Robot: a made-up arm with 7 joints. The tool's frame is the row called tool.
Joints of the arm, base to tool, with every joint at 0 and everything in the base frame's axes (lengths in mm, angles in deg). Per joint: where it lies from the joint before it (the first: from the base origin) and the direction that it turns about. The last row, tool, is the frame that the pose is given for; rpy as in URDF.
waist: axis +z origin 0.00 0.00 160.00
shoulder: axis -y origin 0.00 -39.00 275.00
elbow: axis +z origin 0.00 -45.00 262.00
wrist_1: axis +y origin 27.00 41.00 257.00
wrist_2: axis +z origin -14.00 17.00 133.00
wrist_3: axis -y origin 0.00 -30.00 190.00
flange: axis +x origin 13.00 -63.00 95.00
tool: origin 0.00 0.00 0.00 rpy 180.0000 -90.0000 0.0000
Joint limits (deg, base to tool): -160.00..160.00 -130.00..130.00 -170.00..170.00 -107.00..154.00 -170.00..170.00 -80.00..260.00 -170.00..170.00
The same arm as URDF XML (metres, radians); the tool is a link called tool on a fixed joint. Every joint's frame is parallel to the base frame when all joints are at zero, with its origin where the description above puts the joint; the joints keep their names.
<robot name="arm">
  <joint name="tool_fixed" type="fixed">
    <parent link="link7"/>
    <child link="tool"/>
    <origin xyz="0 0 0" rpy="3.1416 -1.5708 0"/>
  </joint>
  <joint name="flange" type="revolute">
    <parent link="link6"/>
    <child link="link7"/>
    <origin xyz="0.013 -0.063 0.095"/>
    <axis xyz="1 0 0"/>
    <limit lower="-2.9671" upper="2.9671"/>
  </joint>
  <joint name="wrist_3" type="revolute">
    <parent link="link5"/>
    <child link="link6"/>
    <origin xyz="0 -0.03 0.19"/>
    <axis xyz="0 -1 0"/>
    <limit lower="-1.3963" upper="4.5379"/>
  </joint>
  <joint name="wrist_2" type="revolute">
    <parent link="link4"/>
    <child link="link5"/>
    <origin xyz="-0.014 0.017 0.133"/>
    <axis xyz="0 0 1"/>
    <limit lower="-2.9671" upper="2.9671"/>
  </joint>
  <joint name="wrist_1" type="revolute">
    <parent link="link3"/>
    <child link="link4"/>
    <origin xyz="0.027 0.041 0.257"/>
    <axis xyz="0 1 0"/>
    <limit lower="-1.8675" upper="2.6878"/>
  </joint>
  <joint name="elbow" type="revolute">
    <parent link="link2"/>
    <child link="link3"/>
    <origin xyz="0 -0.045 0.262"/>
    <axis xyz="0 0 1"/>
    <limit lower="-2.9671" upper="2.9671"/>
  </joint>
  <joint name="shoulder" type="revolute">
    <parent link="link1"/>
    <child link="link2"/>
    <origin xyz="0 -0.039 0.275"/>
    <axis xyz="0 -1 0"/>
    <limit lower="-2.2689" upper="2.2689"/>
  </joint>
  <joint name="waist" type="revolute">
    <parent link="base_link"/>
    <child link="link1"/>
    <origin xyz="0 0 0.16"/>
    <axis xyz="0 0 1"/>
    <limit lower="-2.7925" upper="2.7925"/>
  </joint>
  <link name="base_link"/>
  <link name="link1"/>
  <link name="link2"/>
  <link name="link3"/>
  <link name="link4"/>
  <link name="link5"/>
  <link name="link6"/>
  <link name="link7"/>
  <link name="tool"/>
</robot>

